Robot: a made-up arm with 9 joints. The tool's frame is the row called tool. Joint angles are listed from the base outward. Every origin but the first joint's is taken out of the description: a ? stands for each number. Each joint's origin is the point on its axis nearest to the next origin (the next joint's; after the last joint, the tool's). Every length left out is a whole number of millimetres.
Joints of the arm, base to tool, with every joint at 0 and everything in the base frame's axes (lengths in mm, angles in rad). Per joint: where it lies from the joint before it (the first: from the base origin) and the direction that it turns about. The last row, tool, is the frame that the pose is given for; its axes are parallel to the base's.
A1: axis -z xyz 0 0 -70
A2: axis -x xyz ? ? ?
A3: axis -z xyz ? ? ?
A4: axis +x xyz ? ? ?
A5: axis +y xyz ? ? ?
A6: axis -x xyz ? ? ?
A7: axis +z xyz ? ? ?
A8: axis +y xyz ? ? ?
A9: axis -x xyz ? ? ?
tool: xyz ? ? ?
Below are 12 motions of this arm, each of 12 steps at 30 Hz.
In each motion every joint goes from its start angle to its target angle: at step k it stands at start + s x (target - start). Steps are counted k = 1, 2, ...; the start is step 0. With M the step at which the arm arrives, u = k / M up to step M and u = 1 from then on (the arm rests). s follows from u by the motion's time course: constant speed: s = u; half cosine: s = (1 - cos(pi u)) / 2; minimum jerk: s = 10 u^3 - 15 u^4 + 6 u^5.
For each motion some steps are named. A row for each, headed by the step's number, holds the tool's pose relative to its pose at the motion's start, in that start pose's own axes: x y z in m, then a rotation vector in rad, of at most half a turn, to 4 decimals.
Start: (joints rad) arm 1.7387 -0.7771 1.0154 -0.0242 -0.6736 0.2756 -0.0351 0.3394 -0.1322
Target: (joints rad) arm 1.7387 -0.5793 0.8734 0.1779 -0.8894 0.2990 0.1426 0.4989 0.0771
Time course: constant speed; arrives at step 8
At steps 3, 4, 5, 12:
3: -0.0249 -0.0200 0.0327 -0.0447 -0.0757 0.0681
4: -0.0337 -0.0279 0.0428 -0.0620 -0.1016 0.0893
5: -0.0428 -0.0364 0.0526 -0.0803 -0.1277 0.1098
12: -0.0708 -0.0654 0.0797 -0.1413 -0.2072 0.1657

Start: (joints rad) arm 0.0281 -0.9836 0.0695 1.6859 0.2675 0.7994 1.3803 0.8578 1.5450
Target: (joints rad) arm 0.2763 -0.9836 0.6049 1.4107 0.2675 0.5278 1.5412 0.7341 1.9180
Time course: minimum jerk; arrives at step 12
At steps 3, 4, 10, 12:
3: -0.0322 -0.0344 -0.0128 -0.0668 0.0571 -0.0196
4: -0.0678 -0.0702 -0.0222 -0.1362 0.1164 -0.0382
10: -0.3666 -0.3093 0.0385 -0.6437 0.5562 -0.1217
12: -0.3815 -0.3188 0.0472 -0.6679 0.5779 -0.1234

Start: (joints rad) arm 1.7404 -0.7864 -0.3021 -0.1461 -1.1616 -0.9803 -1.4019 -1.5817 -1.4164
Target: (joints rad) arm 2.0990 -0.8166 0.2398 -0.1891 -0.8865 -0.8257 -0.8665 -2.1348 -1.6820
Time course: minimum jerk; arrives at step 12
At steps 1, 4, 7, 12:
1: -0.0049 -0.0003 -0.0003 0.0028 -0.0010 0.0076
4: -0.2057 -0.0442 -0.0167 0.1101 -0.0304 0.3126
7: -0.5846 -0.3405 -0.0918 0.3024 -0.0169 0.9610
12: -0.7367 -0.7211 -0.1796 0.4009 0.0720 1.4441

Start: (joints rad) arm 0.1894 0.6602 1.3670 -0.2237 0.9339 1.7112 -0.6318 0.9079 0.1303
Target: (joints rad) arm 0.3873 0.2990 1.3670 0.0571 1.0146 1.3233 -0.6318 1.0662 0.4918
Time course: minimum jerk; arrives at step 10
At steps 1, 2, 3, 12:
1: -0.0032 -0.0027 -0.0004 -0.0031 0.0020 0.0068
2: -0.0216 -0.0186 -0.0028 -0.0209 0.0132 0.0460
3: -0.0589 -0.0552 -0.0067 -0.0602 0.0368 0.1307
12: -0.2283 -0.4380 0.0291 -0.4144 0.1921 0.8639

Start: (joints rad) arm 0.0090 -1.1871 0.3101 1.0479 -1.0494 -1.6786 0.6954 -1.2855 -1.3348
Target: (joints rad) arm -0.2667 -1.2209 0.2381 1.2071 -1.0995 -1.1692 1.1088 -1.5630 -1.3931
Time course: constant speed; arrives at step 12
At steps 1, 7, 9, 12:
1: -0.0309 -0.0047 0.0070 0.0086 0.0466 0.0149
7: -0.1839 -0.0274 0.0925 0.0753 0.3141 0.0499
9: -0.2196 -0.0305 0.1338 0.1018 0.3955 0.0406
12: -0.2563 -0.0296 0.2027 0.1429 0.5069 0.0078

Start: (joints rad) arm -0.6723 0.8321 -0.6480 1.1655 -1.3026 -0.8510 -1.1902 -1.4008 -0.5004
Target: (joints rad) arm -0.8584 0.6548 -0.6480 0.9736 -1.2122 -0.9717 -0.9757 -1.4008 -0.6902
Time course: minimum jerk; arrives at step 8
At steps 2, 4, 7, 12:
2: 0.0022 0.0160 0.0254 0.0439 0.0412 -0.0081
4: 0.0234 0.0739 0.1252 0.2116 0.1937 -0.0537
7: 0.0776 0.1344 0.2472 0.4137 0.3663 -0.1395
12: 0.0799 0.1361 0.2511 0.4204 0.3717 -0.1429

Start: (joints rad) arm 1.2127 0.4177 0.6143 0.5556 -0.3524 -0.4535 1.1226 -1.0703 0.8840
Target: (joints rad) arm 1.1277 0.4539 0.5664 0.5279 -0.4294 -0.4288 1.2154 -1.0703 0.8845
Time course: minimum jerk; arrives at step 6
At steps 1, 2, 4, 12:
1: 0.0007 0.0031 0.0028 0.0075 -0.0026 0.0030
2: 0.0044 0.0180 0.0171 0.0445 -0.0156 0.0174
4: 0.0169 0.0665 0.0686 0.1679 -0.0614 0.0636
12: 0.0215 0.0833 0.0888 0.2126 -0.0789 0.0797

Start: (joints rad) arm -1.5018 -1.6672 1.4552 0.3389 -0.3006 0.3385 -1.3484 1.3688 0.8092
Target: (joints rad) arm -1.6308 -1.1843 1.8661 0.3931 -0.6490 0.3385 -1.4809 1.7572 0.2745
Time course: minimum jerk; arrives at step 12
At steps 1, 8, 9, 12:
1: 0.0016 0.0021 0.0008 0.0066 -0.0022 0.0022
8: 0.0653 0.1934 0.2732 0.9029 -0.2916 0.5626
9: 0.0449 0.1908 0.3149 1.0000 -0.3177 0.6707
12: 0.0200 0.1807 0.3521 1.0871 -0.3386 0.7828

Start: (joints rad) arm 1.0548 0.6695 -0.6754 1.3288 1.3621 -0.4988 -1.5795 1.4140 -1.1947
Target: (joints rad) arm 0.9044 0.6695 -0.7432 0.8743 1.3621 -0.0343 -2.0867 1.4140 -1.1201
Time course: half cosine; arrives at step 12
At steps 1, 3, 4, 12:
1: 0.0035 0.0085 0.0018 0.0159 -0.0053 0.0104
3: 0.0274 0.0716 0.0187 0.1368 -0.0448 0.0901
4: 0.0425 0.1193 0.0366 0.2337 -0.0752 0.1546
12: 0.0671 0.3561 0.2318 0.9302 -0.2574 0.6540

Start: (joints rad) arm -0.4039 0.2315 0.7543 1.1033 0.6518 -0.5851 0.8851 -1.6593 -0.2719
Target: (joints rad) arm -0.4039 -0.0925 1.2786 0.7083 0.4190 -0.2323 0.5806 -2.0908 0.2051
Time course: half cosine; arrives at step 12
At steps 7, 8, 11, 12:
7: 0.0541 -0.1879 -0.0997 -0.5249 -0.4166 0.5466
8: 0.0835 -0.2292 -0.1030 -0.6326 -0.5131 0.6459
11: 0.1498 -0.3039 -0.0900 -0.8411 -0.7084 0.8359
12: 0.1549 -0.3089 -0.0881 -0.8562 -0.7230 0.8498

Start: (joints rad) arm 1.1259 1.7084 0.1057 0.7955 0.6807 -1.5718 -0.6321 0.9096 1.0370
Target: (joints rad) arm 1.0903 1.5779 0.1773 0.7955 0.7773 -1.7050 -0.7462 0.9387 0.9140
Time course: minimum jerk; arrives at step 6
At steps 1, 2, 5, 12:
1: -0.0023 0.0054 -0.0004 0.0122 0.0025 0.0079
2: -0.0146 0.0315 -0.0015 0.0721 0.0158 0.0468
5: -0.0803 0.1338 0.0058 0.3286 0.0956 0.2136
12: -0.0838 0.1381 0.0066 0.3405 0.1002 0.2213

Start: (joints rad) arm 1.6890 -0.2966 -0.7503 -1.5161 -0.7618 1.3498 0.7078 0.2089 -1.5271
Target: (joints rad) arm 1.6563 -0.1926 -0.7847 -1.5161 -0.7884 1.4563 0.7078 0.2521 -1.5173
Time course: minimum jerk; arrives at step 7
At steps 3, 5, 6, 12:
3: 0.0119 -0.0106 -0.0090 -0.0543 -0.0353 -0.0073
5: 0.0292 -0.0245 -0.0159 -0.1233 -0.0858 -0.0178
6: 0.0337 -0.0279 -0.0168 -0.1399 -0.0990 -0.0206
12: 0.0346 -0.0285 -0.0169 -0.1431 -0.1016 -0.0212

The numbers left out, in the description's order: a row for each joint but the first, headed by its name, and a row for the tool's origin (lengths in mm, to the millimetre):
A2: 126 88 0
A3: 0 397 60
A4: 7 -27 0
A5: 0 242 5
A6: 188 0 -1
A7: 0 356 -58
A8: -30 -6 0
A9: 64 0 322
tool: 0 95 -389

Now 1 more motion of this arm.
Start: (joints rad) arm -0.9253 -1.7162 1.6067 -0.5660 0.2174 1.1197 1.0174 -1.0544 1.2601
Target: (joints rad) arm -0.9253 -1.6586 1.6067 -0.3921 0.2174 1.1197 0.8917 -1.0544 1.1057
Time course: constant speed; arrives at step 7
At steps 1, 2, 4, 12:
1: 0.0005 -0.0046 0.0047 0.0064 0.0119 -0.0290
2: 0.0011 -0.0091 0.0094 0.0129 0.0235 -0.0583
4: 0.0027 -0.0177 0.0191 0.0262 0.0453 -0.1174
12: 0.0062 -0.0298 0.0340 0.0466 0.0747 -0.2078

